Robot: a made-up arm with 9 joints.
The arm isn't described. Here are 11 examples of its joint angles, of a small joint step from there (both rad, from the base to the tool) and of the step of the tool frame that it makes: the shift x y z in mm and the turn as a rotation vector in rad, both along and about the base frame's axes.
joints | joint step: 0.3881 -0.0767 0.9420 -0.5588 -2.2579 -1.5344 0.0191 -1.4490 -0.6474 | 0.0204 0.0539 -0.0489 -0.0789 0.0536 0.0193 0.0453 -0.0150 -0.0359
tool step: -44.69 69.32 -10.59 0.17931 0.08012 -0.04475
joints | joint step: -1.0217 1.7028 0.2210 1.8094 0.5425 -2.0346 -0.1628 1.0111 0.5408 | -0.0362 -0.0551 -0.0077 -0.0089 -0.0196 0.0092 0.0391 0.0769 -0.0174
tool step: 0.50 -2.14 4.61 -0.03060 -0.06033 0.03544
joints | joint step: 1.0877 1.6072 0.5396 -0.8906 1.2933 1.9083 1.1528 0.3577 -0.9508 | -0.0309 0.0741 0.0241 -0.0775 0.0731 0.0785 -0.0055 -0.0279 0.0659
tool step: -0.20 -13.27 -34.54 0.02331 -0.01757 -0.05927
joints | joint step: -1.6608 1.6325 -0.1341 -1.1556 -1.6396 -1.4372 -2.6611 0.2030 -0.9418 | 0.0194 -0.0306 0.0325 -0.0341 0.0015 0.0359 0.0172 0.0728 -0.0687
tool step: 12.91 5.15 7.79 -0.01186 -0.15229 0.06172
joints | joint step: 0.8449 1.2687 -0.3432 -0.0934 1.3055 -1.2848 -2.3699 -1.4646 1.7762 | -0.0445 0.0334 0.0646 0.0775 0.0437 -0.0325 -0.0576 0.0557 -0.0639
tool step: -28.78 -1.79 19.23 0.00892 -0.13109 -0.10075
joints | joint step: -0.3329 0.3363 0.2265 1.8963 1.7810 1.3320 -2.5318 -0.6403 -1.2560 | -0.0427 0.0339 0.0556 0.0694 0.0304 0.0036 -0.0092 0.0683 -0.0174
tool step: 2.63 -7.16 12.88 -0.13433 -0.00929 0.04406
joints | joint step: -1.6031 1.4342 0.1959 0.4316 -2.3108 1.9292 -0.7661 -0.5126 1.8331 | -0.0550 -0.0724 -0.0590 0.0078 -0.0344 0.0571 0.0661 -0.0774 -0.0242
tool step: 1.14 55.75 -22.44 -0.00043 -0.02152 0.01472
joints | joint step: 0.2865 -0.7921 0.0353 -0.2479 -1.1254 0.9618 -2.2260 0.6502 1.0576 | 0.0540 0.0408 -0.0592 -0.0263 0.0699 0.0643 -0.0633 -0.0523 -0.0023
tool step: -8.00 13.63 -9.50 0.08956 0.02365 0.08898
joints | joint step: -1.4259 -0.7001 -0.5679 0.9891 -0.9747 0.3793 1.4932 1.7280 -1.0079 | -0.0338 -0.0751 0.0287 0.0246 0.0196 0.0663 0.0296 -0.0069 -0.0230
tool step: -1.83 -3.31 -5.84 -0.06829 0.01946 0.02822
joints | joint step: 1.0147 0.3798 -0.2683 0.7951 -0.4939 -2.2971 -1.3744 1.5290 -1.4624 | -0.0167 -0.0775 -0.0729 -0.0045 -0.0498 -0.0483 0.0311 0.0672 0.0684
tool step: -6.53 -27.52 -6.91 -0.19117 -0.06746 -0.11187
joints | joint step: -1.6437 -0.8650 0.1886 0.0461 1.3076 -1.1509 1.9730 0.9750 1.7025 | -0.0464 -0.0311 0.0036 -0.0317 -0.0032 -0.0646 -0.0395 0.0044 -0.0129
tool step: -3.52 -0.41 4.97 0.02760 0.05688 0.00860
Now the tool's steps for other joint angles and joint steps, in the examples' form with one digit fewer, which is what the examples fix.
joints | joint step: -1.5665 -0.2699 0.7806 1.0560 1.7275 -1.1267 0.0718 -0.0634 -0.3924 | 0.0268 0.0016 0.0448 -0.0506 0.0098 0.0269 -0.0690 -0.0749 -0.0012
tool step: 1.8 -7.2 13.5 -0.0272 0.1123 -0.0294
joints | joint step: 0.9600 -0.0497 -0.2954 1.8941 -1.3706 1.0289 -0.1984 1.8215 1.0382 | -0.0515 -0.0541 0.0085 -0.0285 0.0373 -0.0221 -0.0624 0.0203 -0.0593
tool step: -6.5 40.7 8.2 -0.0639 -0.0819 0.0916
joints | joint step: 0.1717 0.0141 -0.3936 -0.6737 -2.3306 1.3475 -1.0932 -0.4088 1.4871 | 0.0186 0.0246 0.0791 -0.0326 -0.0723 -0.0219 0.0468 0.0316 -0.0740
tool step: -8.5 -17.3 -4.3 0.1589 0.1408 0.0490
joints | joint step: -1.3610 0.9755 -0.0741 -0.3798 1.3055 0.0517 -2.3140 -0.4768 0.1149 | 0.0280 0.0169 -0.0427 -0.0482 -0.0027 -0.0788 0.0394 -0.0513 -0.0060
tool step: 38.1 28.3 -4.2 0.0532 -0.1432 -0.1300
